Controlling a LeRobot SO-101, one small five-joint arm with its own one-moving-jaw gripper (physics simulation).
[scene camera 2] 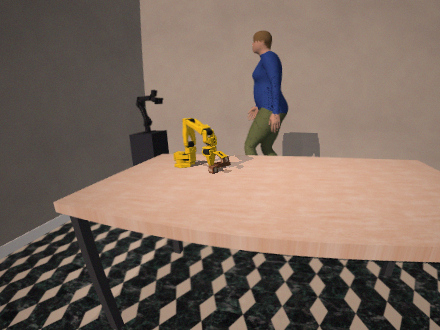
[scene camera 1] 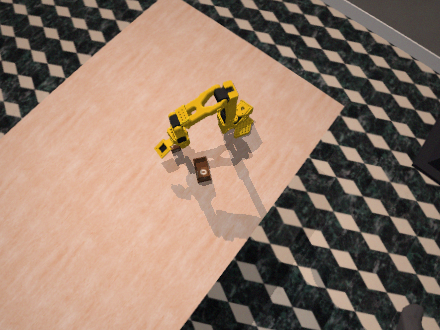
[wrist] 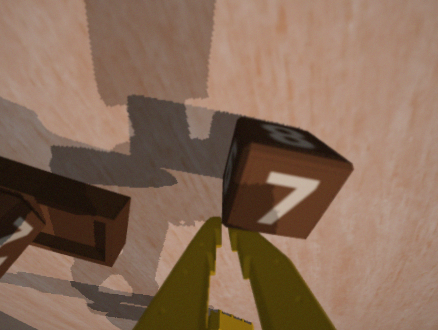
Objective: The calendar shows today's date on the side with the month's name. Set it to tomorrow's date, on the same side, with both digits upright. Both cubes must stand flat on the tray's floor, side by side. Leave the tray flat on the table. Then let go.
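Pixels of known places: end effector, tool point: (scene camera 2: 211, 166) (scene camera 1: 183, 146) (wrist: 221, 227); arm's base, origin of the base link: (scene camera 2: 188, 165) (scene camera 1: 232, 127).
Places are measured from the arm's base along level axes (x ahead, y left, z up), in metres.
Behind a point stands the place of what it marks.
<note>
A brown cube (scene camera 1: 175, 148) @(x 0.185, y -0.091, z 0.031 m) (scene camera 2: 213, 170) @(x 0.185, y -0.120, z 0.015 m) (wrist: 287, 197) @(x 0.179, y -0.105, z 0.032 m) is outside the tray. In the wrist view it looks tilted, with a white 7 facing the camera, an 8 on the dark far face and part of a mark on the left face. My gripper (scene camera 2: 211, 164) (wrist: 225, 226) @(x 0.163, y -0.079, z 0.024 m) is shut and empty, its tips at the cube's near lower left corner. The brown tray (scene camera 1: 200, 158) @(x 0.157, y -0.011, z 0.016 m) (wrist: 119, 235) @(x 0.158, y -0.016, z 0.011 m) is on the table to the left in the wrist view. Another cube (scene camera 1: 203, 172) @(x 0.192, y 0.032, z 0.044 m) (wrist: 14, 225) @(x 0.190, y 0.012, z 0.025 m) is at the tray; a round white mark shows on it in scene camera 1, part of a digit in the wrist view.
The wooden table (scene camera 1: 100, 200) @(x 0.458, y -0.170, z 0.000 m) (scene camera 2: 300, 200) @(x 0.565, y -0.360, z 0.000 m) bears the yellow arm (scene camera 1: 200, 107) @(x 0.098, y -0.047, z 0.222 m) (scene camera 2: 192, 135) @(x 0.040, y -0.006, z 0.160 m) and its shadows. The arm's base is near a table edge. A person (scene camera 2: 270, 85) and a black arm on a dark stand (scene camera 2: 150, 145) are beyond the table.
</note>
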